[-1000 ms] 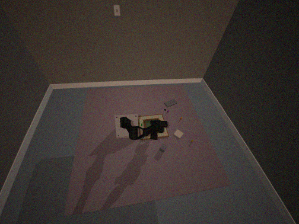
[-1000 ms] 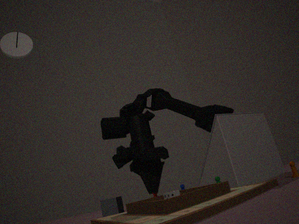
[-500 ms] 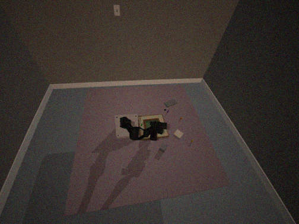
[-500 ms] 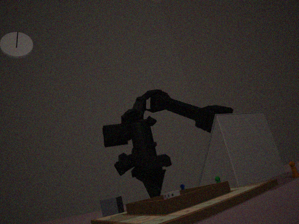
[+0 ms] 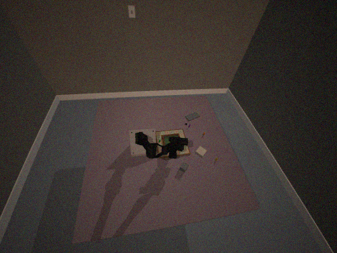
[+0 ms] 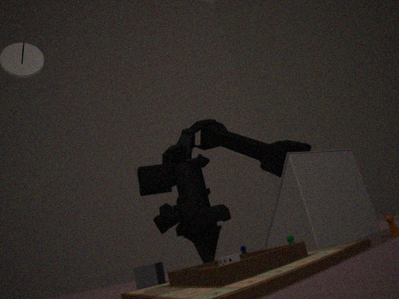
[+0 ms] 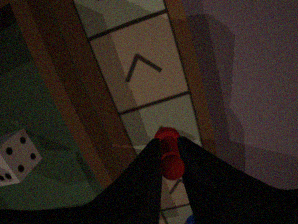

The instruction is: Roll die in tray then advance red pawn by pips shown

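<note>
The blue pawn lies 9 cm behind my gripper tip and 1 cm to the left of it. From my gripper tip the other things lie so: green-felt tray 11 cm to the left, 3 cm ahead, 2 cm below; red pawn 1 cm above; white die 10 cm to the left, 3 cm ahead.
</note>
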